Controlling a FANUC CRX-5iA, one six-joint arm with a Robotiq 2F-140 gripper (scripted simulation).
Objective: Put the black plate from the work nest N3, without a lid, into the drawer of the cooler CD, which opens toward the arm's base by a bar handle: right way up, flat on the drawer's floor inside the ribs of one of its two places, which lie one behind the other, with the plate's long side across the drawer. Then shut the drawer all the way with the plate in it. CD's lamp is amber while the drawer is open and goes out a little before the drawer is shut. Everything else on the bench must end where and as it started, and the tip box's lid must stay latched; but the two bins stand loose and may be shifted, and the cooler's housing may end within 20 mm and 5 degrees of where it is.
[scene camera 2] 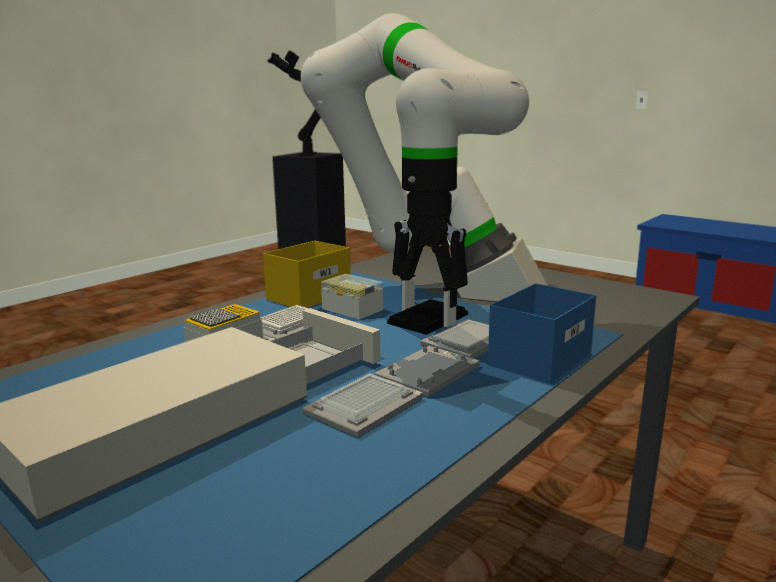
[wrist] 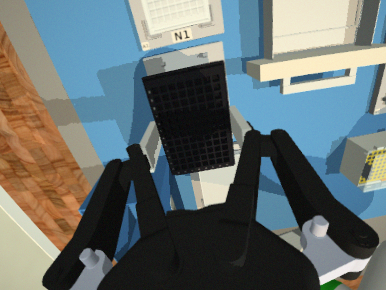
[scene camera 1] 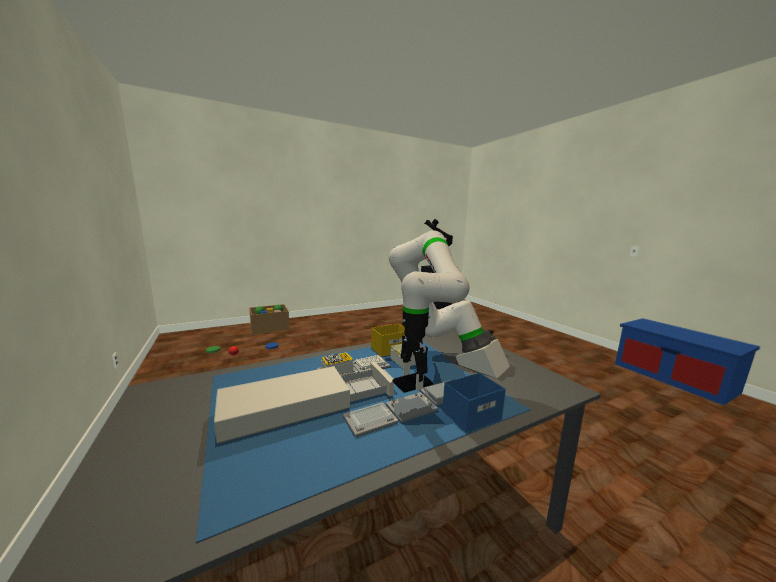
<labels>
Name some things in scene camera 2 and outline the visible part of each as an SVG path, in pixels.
My gripper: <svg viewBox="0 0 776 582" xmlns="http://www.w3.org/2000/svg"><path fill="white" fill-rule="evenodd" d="M409 192L407 194L409 219L408 221L403 220L394 224L396 239L392 273L399 276L402 280L402 311L414 306L415 278L412 277L416 276L414 273L423 247L427 245L432 248L436 255L445 285L443 289L444 327L449 327L456 323L457 289L468 284L464 247L466 230L457 229L451 225L452 194L450 192L435 196L415 195Z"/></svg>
A black plate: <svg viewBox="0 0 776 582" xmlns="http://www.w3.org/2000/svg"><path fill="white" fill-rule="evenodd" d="M456 305L456 320L468 315L468 311L464 307ZM444 302L433 299L427 300L391 315L387 320L387 324L427 335L444 327Z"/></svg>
A cooler CD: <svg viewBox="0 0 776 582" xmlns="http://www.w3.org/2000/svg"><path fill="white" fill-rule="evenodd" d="M380 330L309 308L303 310L304 329L272 341L267 341L230 327L1 402L0 480L33 517L40 522L307 398L306 384L360 360L372 364L381 361Z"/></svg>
A blue bin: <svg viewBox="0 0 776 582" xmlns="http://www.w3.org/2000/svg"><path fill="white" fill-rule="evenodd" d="M535 283L490 305L488 365L551 384L591 354L596 295Z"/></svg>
A yellow bin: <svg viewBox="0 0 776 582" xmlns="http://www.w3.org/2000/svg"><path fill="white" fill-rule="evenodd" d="M350 248L311 241L263 253L266 300L289 307L298 305L305 308L322 303L321 281L343 274L351 275Z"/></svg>
</labels>
